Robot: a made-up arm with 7 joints. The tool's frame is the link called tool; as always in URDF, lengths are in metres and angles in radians. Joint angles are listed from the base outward.
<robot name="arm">
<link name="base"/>
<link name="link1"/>
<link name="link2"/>
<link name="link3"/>
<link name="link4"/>
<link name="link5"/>
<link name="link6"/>
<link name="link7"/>
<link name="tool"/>
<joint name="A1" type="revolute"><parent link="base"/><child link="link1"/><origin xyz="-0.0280 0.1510 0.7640" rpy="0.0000 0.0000 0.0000"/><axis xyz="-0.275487 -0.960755 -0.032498"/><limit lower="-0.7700" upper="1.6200"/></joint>
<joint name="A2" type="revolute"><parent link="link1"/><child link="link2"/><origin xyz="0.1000 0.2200 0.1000" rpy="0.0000 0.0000 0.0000"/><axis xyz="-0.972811 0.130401 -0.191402"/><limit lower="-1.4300" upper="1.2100"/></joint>
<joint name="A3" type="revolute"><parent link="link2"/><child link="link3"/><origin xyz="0.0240 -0.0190 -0.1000" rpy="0.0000 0.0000 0.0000"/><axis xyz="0 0 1"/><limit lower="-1.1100" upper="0.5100"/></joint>
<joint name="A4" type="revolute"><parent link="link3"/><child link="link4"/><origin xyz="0.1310 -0.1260 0.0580" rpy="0.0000 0.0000 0.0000"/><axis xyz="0 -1 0"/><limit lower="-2.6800" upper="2.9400"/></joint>
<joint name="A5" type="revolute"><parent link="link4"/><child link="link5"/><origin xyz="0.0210 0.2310 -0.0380" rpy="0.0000 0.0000 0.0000"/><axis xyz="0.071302 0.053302 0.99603"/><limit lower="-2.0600" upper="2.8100"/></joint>
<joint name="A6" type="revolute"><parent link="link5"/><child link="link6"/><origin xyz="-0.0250 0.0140 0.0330" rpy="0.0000 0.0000 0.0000"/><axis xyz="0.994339 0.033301 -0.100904"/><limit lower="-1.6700" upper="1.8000"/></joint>
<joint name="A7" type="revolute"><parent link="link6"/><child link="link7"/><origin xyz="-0.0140 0.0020 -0.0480" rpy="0.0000 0.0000 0.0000"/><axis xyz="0 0 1"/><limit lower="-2.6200" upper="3.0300"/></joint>
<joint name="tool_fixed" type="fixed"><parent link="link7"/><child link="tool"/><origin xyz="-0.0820 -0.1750 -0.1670" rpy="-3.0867 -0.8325 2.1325"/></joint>
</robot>
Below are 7 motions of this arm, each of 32 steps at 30 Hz.
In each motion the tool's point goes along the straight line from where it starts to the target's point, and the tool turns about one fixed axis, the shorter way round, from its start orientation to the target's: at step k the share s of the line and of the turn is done. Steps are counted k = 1, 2, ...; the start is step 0. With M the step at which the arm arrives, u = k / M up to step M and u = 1 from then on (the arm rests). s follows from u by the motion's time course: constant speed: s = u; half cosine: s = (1 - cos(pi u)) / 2; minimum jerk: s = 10 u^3 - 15 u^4 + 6 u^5.
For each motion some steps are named. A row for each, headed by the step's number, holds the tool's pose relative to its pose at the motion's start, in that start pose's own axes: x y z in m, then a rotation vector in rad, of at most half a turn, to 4 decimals.
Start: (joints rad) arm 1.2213 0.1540 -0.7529 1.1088 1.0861 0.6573 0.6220
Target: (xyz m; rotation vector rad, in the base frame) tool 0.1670 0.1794 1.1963 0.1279 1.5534 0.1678
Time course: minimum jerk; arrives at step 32
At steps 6, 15, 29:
6: 0.0000 -0.0007 -0.0013 -0.0315 -0.0318 0.0177
15: -0.0001 -0.0063 -0.0120 -0.2851 -0.2875 0.1603
29: -0.0002 -0.0142 -0.0270 -0.6411 -0.6464 0.3604

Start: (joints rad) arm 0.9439 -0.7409 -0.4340 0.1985 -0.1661 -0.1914 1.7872
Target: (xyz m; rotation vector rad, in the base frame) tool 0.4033 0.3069 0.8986 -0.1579 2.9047 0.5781
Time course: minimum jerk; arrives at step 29
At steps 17, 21, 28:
17: 0.0342 -0.0696 0.0800 -0.3656 -0.0028 0.2402
21: 0.0451 -0.0917 0.1054 -0.4816 -0.0036 0.3164
28: 0.0520 -0.1057 0.1214 -0.5550 -0.0042 0.3647

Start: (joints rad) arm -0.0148 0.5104 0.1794 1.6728 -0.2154 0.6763 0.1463
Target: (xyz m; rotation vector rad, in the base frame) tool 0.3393 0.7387 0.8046 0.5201 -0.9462 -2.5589
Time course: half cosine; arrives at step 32
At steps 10, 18, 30, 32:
10: 0.0060 0.0754 0.0227 -0.3780 0.0592 0.0348
18: 0.0162 0.2028 0.0610 -1.0165 0.1592 0.0935
30: 0.0268 0.3362 0.1011 -1.6847 0.2639 0.1549
32: 0.0271 0.3394 0.1021 -1.7011 0.2665 0.1564

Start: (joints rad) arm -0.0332 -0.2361 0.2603 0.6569 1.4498 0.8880 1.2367
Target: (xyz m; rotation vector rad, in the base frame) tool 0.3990 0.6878 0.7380 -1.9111 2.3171 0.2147
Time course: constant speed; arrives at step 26
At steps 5, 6, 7, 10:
5: 0.0203 -0.0246 -0.0149 0.0136 -0.1319 0.1321
6: 0.0243 -0.0295 -0.0178 0.0164 -0.1582 0.1585
7: 0.0284 -0.0344 -0.0208 0.0191 -0.1846 0.1850
10: 0.0405 -0.0491 -0.0297 0.0273 -0.2637 0.2642

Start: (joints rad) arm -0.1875 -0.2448 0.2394 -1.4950 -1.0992 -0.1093 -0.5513
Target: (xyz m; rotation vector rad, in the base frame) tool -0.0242 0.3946 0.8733 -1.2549 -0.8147 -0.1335
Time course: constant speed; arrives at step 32
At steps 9, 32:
9: 0.0014 0.0479 0.0138 0.1390 0.2404 -0.2753
32: 0.0051 0.1704 0.0492 0.4943 0.8549 -0.9788

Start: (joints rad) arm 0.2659 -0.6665 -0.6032 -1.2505 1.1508 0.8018 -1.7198
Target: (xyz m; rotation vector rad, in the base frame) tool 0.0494 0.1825 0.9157 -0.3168 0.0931 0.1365
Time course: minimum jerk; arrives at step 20
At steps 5, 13, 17, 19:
5: 0.0012 0.0028 -0.0182 0.0408 0.0072 -0.0078
13: 0.0091 0.0208 -0.1344 0.3011 0.0531 -0.0579
17: 0.0116 0.0264 -0.1710 0.3832 0.0676 -0.0737
19: 0.0119 0.0271 -0.1755 0.3932 0.0694 -0.0756

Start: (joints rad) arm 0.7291 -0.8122 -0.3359 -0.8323 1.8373 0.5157 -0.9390
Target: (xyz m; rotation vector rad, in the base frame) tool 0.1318 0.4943 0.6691 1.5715 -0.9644 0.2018
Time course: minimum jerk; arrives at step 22
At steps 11, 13, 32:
11: -0.0296 0.0606 -0.0282 0.4272 0.1476 -0.3308
13: -0.0394 0.0808 -0.0376 0.5696 0.1969 -0.4412
32: -0.0591 0.1212 -0.0564 0.8544 0.2953 -0.6617

